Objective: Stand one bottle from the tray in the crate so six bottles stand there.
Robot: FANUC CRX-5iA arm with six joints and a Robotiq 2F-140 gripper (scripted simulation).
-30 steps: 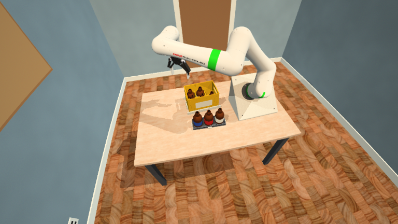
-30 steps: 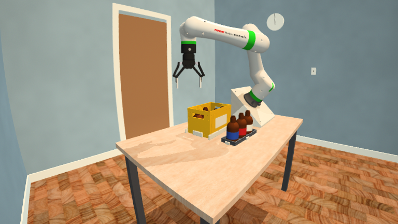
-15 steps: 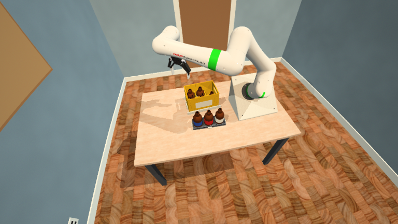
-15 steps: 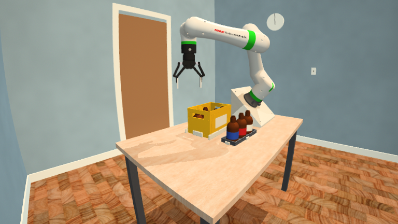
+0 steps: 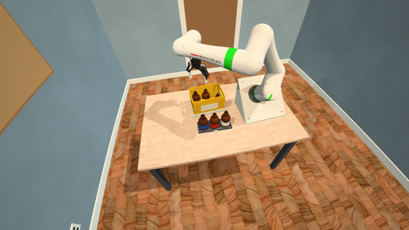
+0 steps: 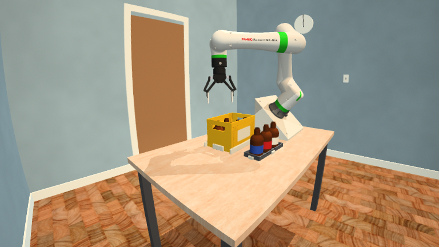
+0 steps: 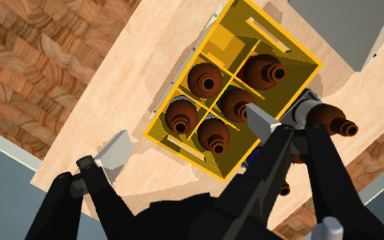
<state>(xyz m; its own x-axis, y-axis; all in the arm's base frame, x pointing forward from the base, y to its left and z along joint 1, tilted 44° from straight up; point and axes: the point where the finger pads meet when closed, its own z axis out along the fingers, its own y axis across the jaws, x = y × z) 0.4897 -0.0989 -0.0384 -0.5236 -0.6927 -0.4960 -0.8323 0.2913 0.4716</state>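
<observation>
My hand is 280 mm to the right of the blue-labelled bottle, 200 mm above it and 20 mm past it. The rest, counted from my hand: yellow crate: 200 mm below, 60 mm behind, 40 mm to the left; then dark tray: 270 mm to the left, 270 mm below, 110 mm behind.
</observation>
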